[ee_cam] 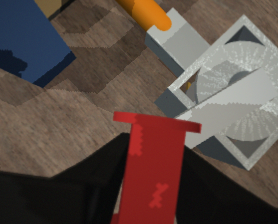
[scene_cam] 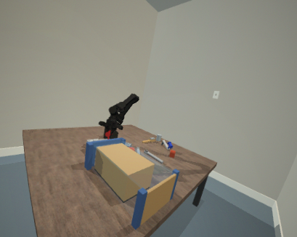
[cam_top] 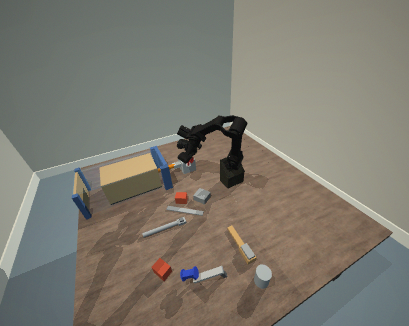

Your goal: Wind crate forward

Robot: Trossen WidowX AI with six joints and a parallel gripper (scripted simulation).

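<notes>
My gripper tip is 2 cm past the red-gripped winch handle, 2 cm to the left of it and 3 cm above it. Also, from my gripper tip: blue frame: 11 cm ahead, 11 cm to the right, 3 cm below; red handle knob: 1 cm behind, 1 cm to the left; grey winch: 6 cm behind, 9 cm to the right, 10 cm below.
</notes>
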